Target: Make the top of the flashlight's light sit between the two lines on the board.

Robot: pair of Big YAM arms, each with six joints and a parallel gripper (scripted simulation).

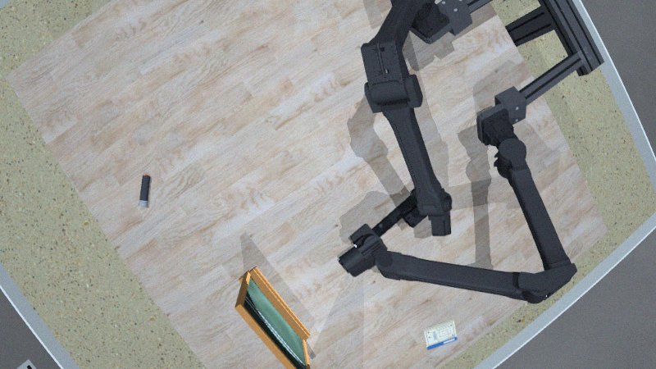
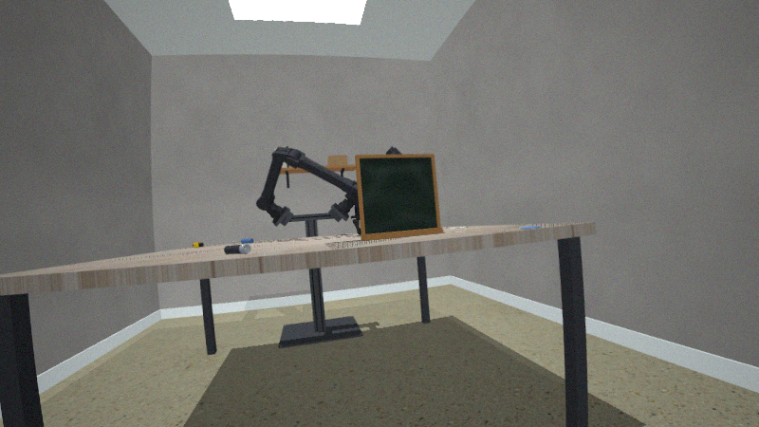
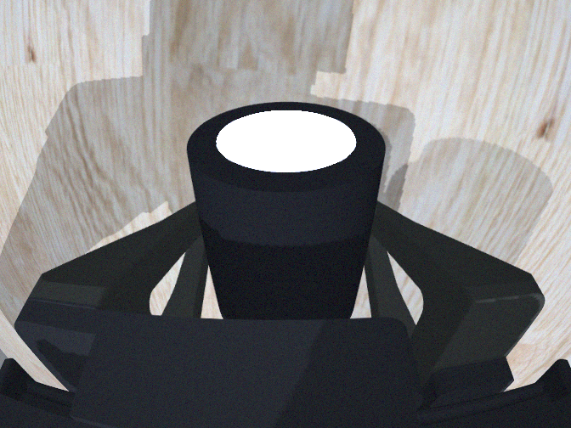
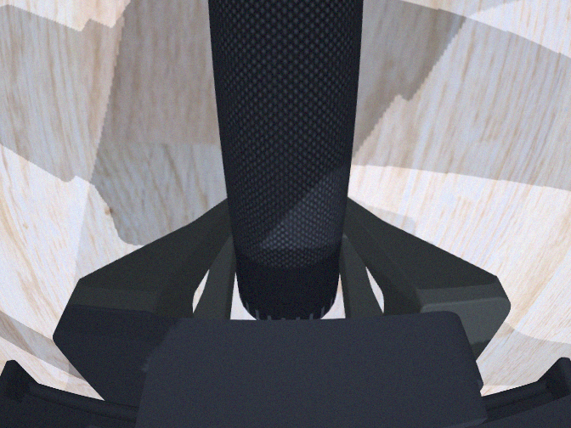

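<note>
Right now the orange-framed green board is 37 cm ahead of my left hand, 1 cm to the left of it and 13 cm above it. Also, from my left hand: black flashlight: 9 cm behind, 1 cm to the right.
</note>
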